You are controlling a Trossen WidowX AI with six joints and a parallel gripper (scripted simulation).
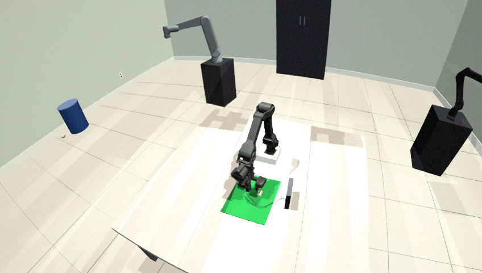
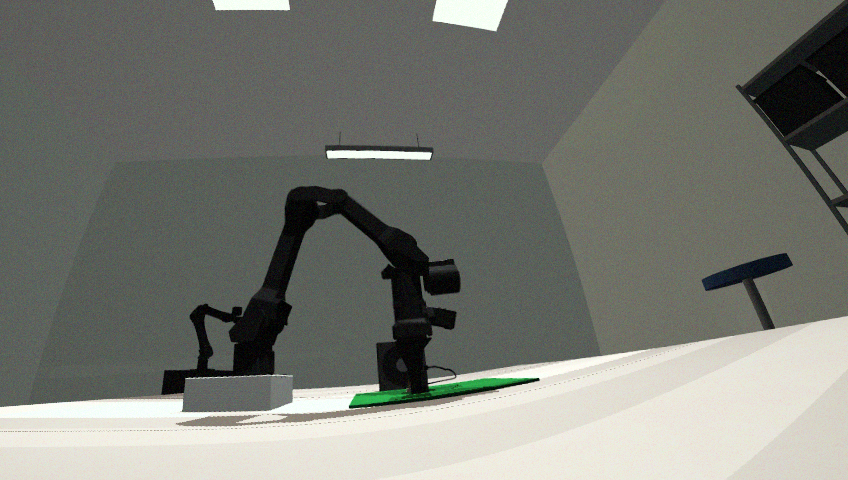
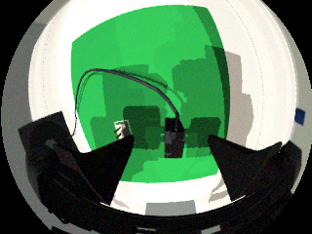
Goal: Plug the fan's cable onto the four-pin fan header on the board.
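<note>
Now: gripper tip right at the black plug. The rest, counted from my gripper tip: fan 3 cm behind, 21 cm to the left, 4 cm above; white four-pin header 7 cm to the left, 2 cm below; green board 3 cm ahead, 4 cm to the left, 4 cm below.
</note>
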